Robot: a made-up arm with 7 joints. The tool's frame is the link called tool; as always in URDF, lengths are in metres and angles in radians. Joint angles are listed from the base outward. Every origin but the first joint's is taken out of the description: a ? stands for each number. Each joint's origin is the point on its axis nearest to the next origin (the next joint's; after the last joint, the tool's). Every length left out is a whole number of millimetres.
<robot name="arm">
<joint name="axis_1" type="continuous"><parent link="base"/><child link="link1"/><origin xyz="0.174 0.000 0.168"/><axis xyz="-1 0 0"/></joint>
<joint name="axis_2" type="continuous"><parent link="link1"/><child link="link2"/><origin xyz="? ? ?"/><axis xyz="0 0 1"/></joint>
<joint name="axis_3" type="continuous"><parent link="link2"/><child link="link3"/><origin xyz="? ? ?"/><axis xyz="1 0 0"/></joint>
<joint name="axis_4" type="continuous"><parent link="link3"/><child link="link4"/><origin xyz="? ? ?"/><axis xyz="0 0 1"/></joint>
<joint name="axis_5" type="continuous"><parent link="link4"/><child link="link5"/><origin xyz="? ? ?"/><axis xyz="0 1 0"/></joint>
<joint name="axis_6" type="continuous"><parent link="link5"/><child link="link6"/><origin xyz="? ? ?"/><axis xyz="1 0 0"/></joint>
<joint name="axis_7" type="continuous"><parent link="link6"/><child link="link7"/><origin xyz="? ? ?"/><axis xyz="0 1 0"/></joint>
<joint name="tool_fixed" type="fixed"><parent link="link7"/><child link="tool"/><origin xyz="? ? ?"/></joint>
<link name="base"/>
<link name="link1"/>
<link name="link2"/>
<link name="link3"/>
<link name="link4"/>
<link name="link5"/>
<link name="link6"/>
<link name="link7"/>
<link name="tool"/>
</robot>
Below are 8 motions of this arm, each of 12 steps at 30 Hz.
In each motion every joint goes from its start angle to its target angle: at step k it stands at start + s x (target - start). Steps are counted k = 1, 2, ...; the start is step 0. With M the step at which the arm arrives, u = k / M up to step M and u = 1 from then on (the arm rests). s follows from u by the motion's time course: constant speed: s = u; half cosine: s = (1 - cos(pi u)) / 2; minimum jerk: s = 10 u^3 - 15 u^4 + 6 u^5.
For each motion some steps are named. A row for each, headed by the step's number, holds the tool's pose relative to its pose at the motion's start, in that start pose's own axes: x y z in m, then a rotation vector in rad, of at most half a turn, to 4 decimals.
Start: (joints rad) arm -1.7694 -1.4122 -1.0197 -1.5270 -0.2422 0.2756 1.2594
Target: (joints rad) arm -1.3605 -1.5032 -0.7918 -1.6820 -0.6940 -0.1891 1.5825
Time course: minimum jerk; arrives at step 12
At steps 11, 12:
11: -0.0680 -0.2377 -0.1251 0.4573 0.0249 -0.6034
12: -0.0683 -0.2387 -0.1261 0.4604 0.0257 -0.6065

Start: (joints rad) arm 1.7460 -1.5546 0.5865 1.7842 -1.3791 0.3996 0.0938
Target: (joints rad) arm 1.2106 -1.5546 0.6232 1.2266 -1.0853 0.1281 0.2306
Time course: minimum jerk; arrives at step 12
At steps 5, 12:
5: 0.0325 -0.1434 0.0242 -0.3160 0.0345 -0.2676
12: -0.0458 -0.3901 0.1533 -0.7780 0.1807 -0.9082

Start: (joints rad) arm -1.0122 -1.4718 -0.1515 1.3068 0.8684 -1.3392 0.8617
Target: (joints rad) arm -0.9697 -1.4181 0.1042 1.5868 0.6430 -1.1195 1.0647
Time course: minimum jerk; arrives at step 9
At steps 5, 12:
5: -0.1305 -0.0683 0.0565 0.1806 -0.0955 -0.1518
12: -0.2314 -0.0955 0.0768 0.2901 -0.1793 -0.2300

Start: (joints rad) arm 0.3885 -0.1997 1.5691 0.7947 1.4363 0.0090 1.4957
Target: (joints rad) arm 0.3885 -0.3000 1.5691 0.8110 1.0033 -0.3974 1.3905
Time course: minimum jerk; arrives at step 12
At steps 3, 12:
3: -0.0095 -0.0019 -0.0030 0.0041 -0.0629 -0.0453
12: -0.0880 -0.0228 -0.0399 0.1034 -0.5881 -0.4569

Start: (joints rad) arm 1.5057 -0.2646 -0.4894 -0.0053 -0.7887 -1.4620 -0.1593
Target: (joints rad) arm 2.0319 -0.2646 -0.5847 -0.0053 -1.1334 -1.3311 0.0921
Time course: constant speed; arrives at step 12
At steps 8, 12:
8: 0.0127 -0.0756 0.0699 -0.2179 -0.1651 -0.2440
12: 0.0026 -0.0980 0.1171 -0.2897 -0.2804 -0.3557

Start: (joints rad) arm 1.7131 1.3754 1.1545 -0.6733 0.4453 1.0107 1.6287
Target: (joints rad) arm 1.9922 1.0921 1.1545 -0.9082 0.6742 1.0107 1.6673
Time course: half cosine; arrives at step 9
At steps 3, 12:
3: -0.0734 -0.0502 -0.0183 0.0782 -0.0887 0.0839
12: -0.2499 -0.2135 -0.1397 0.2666 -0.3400 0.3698

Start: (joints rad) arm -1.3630 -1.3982 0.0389 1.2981 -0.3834 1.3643 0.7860
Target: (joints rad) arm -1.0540 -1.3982 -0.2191 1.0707 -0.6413 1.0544 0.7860
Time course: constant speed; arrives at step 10
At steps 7, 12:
7: -0.0392 -0.0792 -0.0089 -0.4083 -0.0389 -0.3537
12: -0.0617 -0.1062 -0.0069 -0.6003 -0.0512 -0.5037

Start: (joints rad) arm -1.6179 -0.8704 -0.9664 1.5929 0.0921 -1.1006 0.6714
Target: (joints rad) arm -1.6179 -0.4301 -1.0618 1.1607 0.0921 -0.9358 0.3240
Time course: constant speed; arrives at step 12
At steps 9, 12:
9: 0.0368 -0.0116 -0.0928 -0.0961 -0.0982 -0.1265
12: 0.0421 -0.0326 -0.1197 -0.1277 -0.1416 -0.1861

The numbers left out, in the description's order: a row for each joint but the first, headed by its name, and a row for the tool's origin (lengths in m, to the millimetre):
axis_2: 0.000 0.024 -0.113
axis_3: -0.120 0.045 0.000
axis_4: 0.000 -0.008 -0.002
axis_5: 0.332 -0.045 0.000
axis_6: 0.292 0.000 0.063
axis_7: 0.000 0.092 -0.023
tool: -0.013 0.000 -0.038

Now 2 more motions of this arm.
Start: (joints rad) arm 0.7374 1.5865 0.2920 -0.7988 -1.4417 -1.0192 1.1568
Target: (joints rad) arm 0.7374 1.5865 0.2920 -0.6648 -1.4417 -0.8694 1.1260
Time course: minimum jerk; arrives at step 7
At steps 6, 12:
6: -0.0524 0.0277 0.0228 0.1059 -0.0436 0.2552
12: -0.0537 0.0282 0.0233 0.1085 -0.0446 0.2613

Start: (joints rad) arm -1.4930 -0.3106 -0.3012 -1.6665 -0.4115 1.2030 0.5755
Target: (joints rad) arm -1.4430 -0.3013 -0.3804 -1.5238 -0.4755 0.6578 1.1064
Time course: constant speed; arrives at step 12
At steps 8, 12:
8: 0.0087 0.0501 -0.0436 -0.3298 0.3544 -0.1002
12: 0.0110 0.0751 -0.0627 -0.4832 0.5041 -0.1938

